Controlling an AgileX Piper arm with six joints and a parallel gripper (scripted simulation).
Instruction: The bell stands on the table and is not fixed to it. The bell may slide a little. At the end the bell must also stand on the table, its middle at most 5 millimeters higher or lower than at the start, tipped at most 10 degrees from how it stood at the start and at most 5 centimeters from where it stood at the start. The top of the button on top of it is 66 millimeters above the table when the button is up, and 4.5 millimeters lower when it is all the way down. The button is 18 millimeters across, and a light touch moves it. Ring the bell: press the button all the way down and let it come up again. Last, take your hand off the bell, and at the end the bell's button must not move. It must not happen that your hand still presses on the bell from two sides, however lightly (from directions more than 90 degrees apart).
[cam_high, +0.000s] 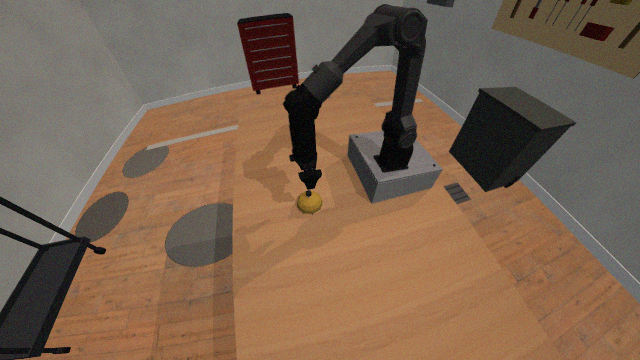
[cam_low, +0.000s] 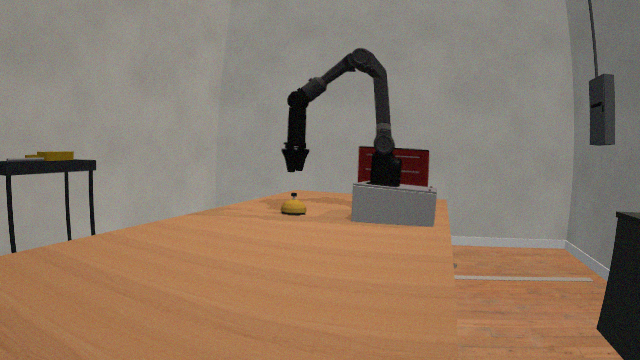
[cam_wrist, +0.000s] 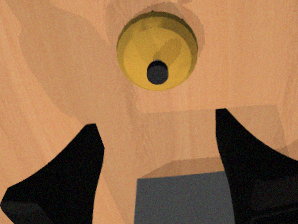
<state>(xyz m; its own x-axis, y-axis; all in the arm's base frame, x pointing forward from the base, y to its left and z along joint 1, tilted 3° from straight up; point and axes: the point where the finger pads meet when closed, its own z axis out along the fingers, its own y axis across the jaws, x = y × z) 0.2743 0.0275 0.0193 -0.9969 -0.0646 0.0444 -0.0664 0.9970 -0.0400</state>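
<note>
The button is 80 mm below my hand. The rest, counted from my hand: bell (100 mm below).
</note>
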